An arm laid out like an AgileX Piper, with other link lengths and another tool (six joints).
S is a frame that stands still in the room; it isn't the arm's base.
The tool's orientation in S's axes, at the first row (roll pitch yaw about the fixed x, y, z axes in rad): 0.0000 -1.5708 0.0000
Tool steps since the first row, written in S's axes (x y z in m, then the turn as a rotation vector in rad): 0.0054 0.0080 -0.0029 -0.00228 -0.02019 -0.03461; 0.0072 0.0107 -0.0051 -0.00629 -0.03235 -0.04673; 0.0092 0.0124 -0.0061 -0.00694 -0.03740 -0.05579; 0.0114 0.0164 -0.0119 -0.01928 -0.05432 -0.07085
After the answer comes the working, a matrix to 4 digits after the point.
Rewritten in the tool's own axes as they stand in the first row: -0.0029 0.0080 -0.0054 -0.03461 -0.02019 0.00228; -0.0051 0.0107 -0.0072 -0.04673 -0.03235 0.00629; -0.0061 0.0124 -0.0092 -0.05579 -0.03740 0.00694; -0.0119 0.0164 -0.0114 -0.07085 -0.05432 0.01928
The tool's axes in the first row as the columns of a matrix, in S's axes (rounded; the answer above uses it unrounded):
0.0000 0.0000 -1.0000
0.0000 1.0000 0.0000
1.0000 0.0000 0.0000

